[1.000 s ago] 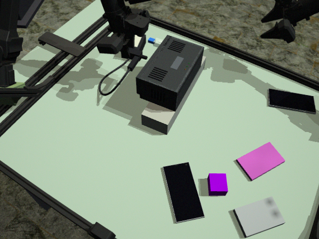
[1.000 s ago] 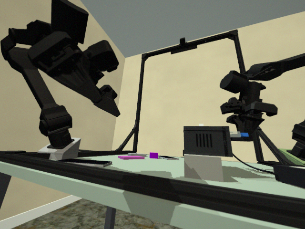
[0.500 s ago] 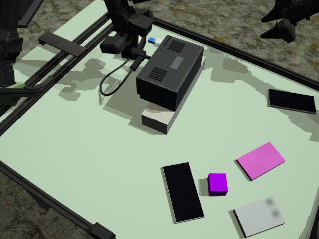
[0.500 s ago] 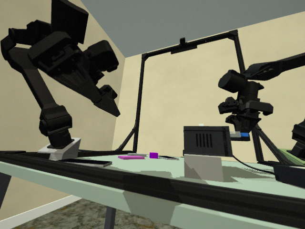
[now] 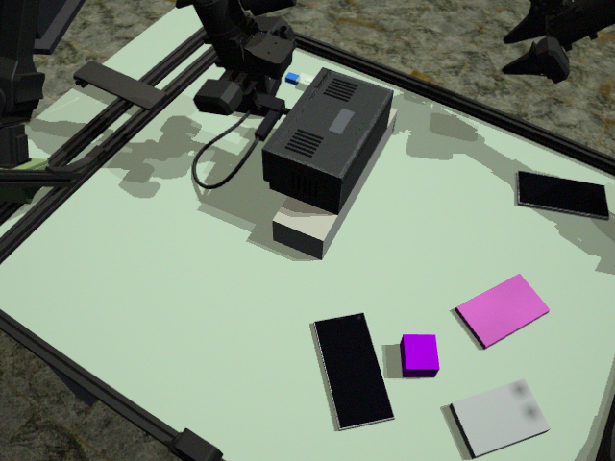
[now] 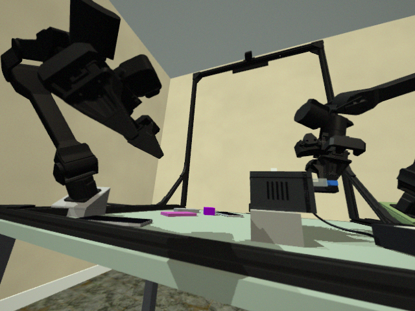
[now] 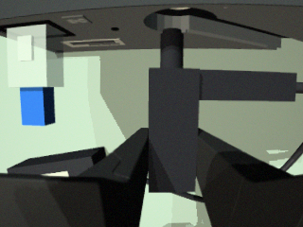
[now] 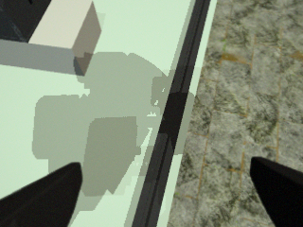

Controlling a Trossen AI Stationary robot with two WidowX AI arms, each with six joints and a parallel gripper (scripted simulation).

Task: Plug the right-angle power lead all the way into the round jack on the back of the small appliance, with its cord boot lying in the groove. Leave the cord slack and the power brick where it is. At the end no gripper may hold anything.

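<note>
Right now my left hand is 50 mm short of the white plug, 70 mm to the left of it and 20 mm above it. From my left hand the other things lie so: purple cube (340 mm behind, 260 mm to the right, 120 mm below).
</note>
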